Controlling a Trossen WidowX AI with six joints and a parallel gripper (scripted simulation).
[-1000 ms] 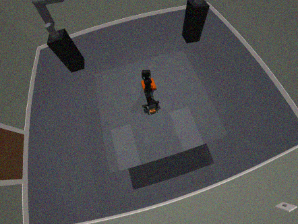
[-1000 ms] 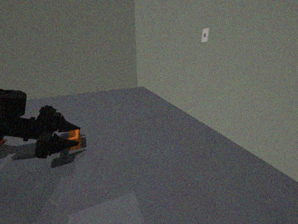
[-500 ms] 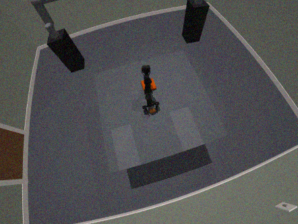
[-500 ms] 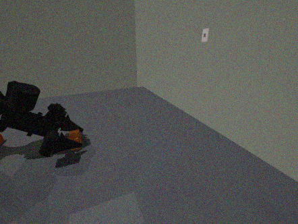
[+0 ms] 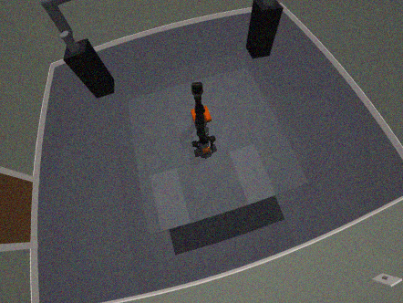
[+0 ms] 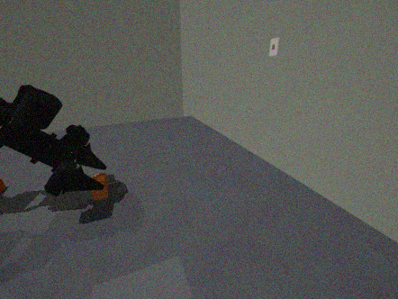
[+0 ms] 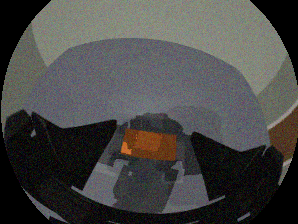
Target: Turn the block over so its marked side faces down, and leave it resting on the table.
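My gripper tip is now 2 cm past the block and 2 cm above it.
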